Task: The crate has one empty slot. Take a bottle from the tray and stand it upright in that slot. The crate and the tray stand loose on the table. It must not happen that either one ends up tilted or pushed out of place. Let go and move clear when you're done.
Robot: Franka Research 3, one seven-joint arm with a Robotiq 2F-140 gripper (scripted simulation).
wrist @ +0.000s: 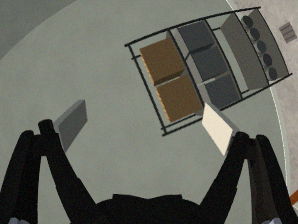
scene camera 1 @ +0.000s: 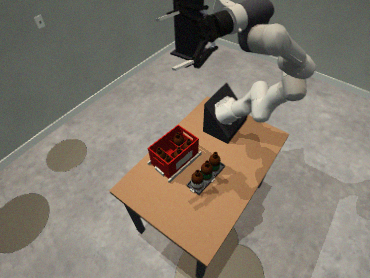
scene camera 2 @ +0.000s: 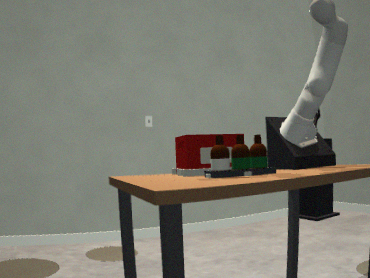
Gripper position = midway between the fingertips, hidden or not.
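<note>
My gripper shows at (scene camera 1: 166,45), and the wrist view has the gripper too (wrist: 145,111). There is also a red crate (scene camera 2: 192,151), though in the wrist view the crate is out of frame.
</note>
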